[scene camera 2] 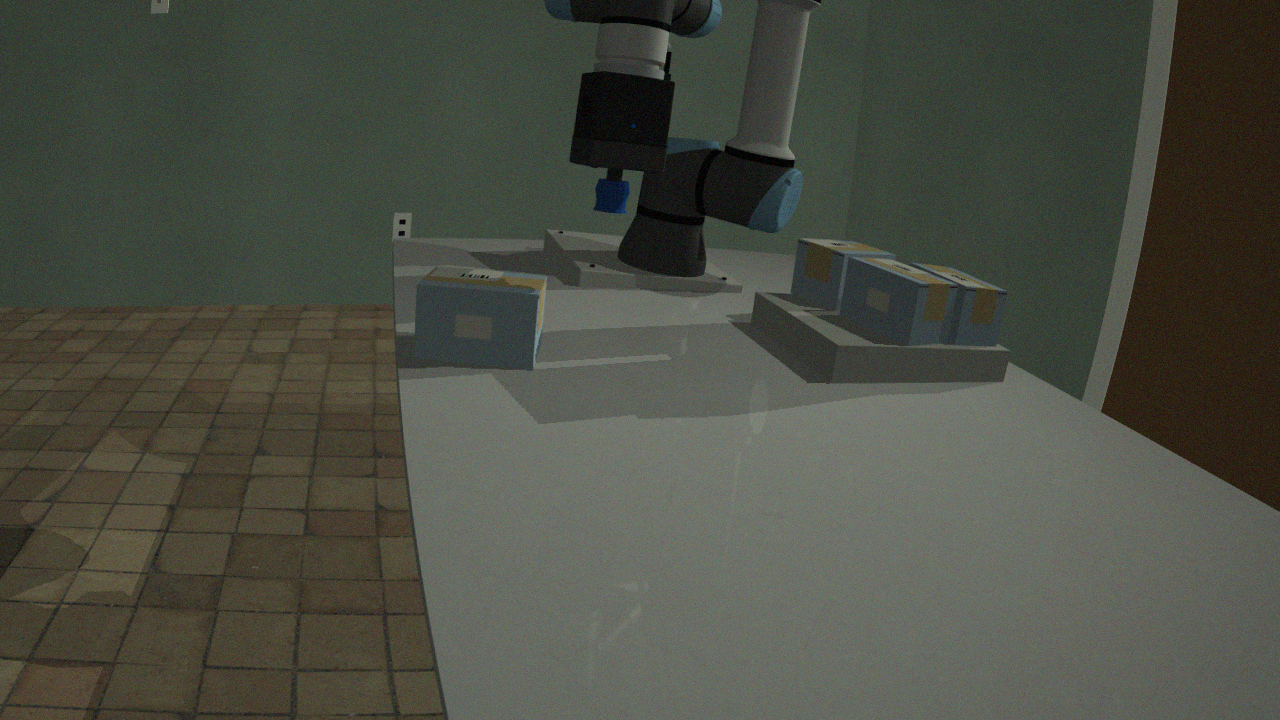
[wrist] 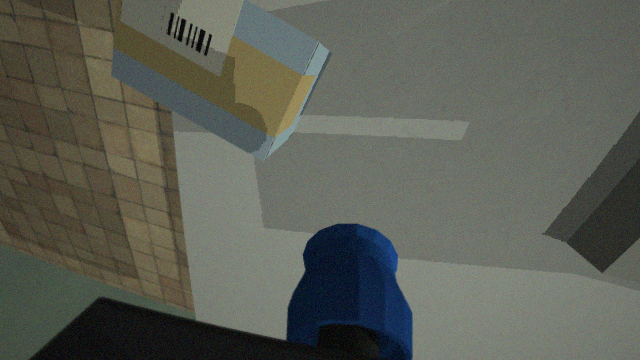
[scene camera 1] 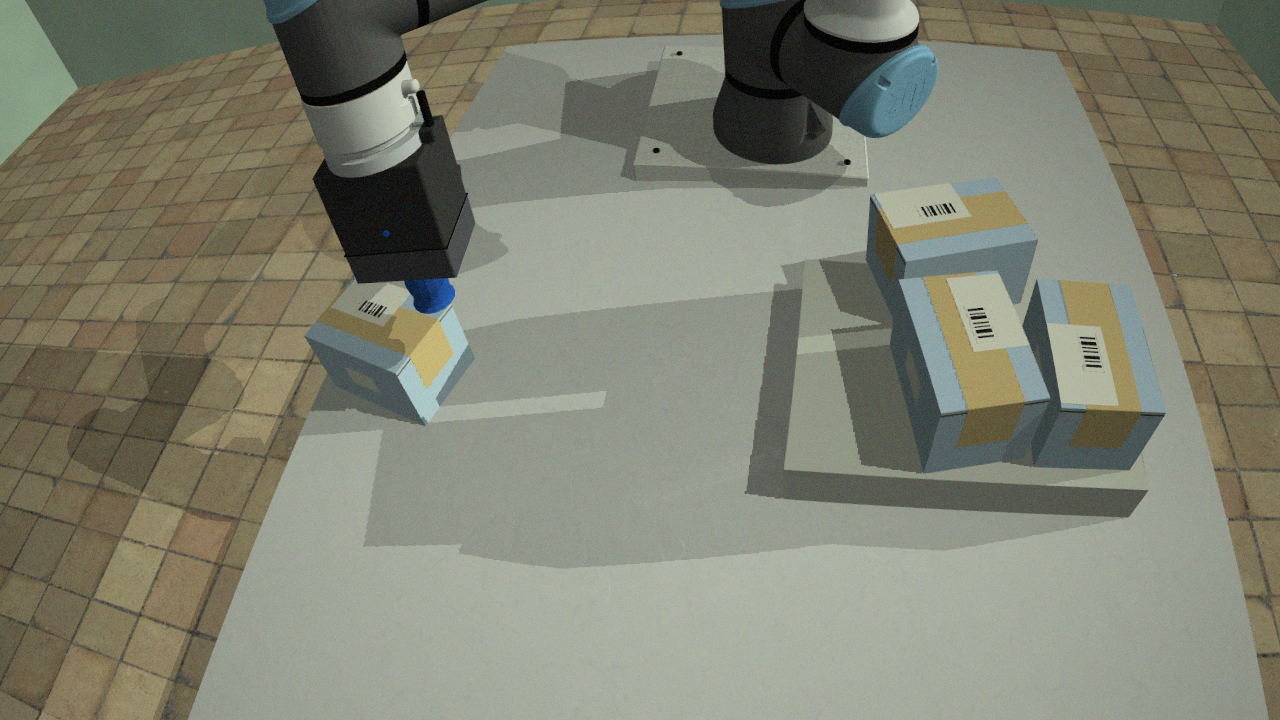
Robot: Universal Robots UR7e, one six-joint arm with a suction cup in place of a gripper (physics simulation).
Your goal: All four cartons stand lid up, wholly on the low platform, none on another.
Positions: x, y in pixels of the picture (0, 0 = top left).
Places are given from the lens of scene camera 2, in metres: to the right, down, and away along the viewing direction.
suction cup point(scene camera 2: 611, 196): -0.03, -0.17, 0.78
low platform point(scene camera 2: 840, 350): 0.24, -0.01, 0.89
The marked spots on the low platform and the suction cup are 0.33 m apart.
